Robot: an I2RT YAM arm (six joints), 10 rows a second.
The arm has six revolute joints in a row. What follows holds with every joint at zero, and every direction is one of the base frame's. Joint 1 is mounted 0.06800 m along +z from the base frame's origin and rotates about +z. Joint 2 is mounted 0.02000 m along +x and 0.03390 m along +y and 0.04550 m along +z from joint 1 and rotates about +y. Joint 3 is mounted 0.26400 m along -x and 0.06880 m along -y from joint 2 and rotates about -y. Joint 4 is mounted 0.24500 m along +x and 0.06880 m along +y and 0.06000 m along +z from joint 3 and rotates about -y. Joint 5 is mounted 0.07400 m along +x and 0.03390 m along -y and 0.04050 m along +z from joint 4 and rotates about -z. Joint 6 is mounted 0.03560 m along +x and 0.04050 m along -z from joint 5 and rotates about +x. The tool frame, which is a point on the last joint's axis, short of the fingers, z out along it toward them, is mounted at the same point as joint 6; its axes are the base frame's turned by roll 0.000, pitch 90.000 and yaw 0.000 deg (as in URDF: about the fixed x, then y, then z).
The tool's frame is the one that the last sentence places.
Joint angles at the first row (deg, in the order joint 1, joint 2, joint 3, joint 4, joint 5, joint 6):
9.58 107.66 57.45 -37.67 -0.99 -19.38
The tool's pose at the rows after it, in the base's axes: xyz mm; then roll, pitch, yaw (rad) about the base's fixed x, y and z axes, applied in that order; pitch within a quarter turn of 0, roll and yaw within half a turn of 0:
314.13 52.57 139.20 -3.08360 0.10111 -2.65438
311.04 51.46 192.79 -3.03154 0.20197 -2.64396
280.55 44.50 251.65 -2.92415 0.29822 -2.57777
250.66 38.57 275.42 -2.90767 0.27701 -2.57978
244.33 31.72 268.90 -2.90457 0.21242 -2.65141
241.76 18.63 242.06 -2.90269 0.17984 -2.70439
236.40 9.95 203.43 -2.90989 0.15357 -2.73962
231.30 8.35 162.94 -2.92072 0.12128 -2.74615
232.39 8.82 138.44 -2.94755 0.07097 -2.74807
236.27 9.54 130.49 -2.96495 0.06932 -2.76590
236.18 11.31 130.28 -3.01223 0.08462 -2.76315
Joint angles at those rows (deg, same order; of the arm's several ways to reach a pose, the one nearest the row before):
9.65 104.22 61.71 -40.95 1.34 -18.17
9.65 96.57 65.23 -45.69 2.26 -18.48
9.65 84.47 65.69 -50.78 5.08 -21.69
9.65 77.89 65.67 -58.11 6.44 -21.78
8.67 77.78 64.55 -60.84 8.82 -19.20
5.80 77.87 58.70 -56.62 9.56 -19.20
3.86 78.70 50.59 -49.23 9.67 -19.22
3.55 81.62 43.37 -41.04 9.69 -19.25
3.57 86.15 41.30 -37.67 9.19 -19.18
3.57 88.36 41.30 -36.03 8.40 -18.11
3.57 88.36 41.30 -36.03 5.54 -18.13

